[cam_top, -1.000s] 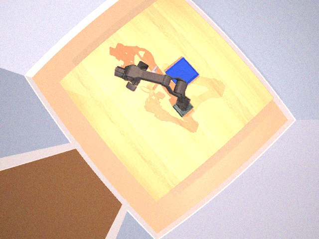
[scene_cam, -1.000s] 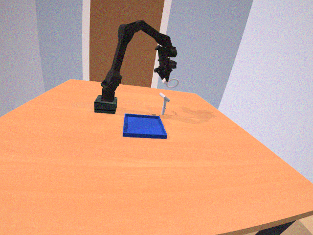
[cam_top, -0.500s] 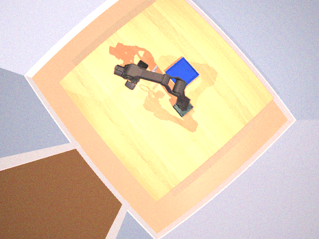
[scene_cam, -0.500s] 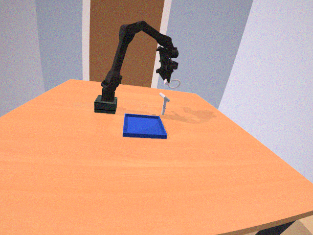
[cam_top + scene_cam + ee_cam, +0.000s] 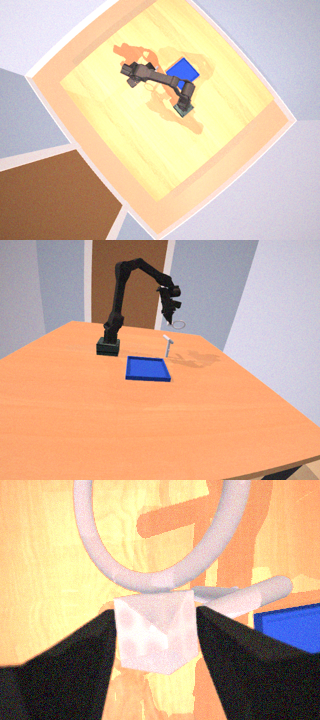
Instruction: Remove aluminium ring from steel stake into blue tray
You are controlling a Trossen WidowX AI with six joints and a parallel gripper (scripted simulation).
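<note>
Right now my gripper tip is 4 cm short of the aluminium ring and 1 cm below it. Also, from my gripper tip: blue tray (15 cm behind, 26 cm to the right, 17 cm below).
</note>
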